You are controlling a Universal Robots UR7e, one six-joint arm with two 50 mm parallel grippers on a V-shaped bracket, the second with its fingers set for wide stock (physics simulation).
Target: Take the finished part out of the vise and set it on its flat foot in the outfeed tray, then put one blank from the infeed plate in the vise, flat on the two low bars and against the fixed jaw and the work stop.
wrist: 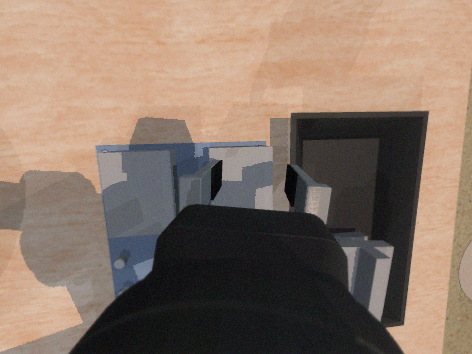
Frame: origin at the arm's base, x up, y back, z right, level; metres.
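Where they show: end effector, tool point: [253, 181].
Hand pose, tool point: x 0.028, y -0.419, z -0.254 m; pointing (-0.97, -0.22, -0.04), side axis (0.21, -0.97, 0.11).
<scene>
After its pixels a point has its place.
My gripper [253, 182] {x 0.028, y -0.419, z -0.254 m} is open and empty; its black-padded fingers stand apart above the right grey block and the gap beside the tray. A blue plate [132, 243] {x -0.053, y -0.302, z -0.180 m}, which looks like the infeed plate, lies at the left. Two flat grey blocks, probably blanks, lie on it: the left block [142, 185] {x -0.017, y -0.330, z -0.249 m} and the right block [232, 165] {x -0.017, y -0.410, z -0.260 m}, partly hidden by a finger. The dark outfeed tray [419, 200] {x -0.019, y -0.602, z -0.210 m} is at the right. A pale stepped part [382, 255] {x 0.016, y -0.535, z -0.175 m} stands in its lower half, partly hidden by the gripper body; its foot is not clear. The vise cannot be made out.
A short pin [120, 261] {x -0.045, y -0.291, z -0.166 m} stands on the plate's lower left. The tray's raised walls rise close to the right finger. The wooden table top [200, 60] {x -0.061, y -0.389, z -0.363 m} ends at the right edge of view. The black gripper body hides the lower middle, and arm shadows fall at the left.
</scene>
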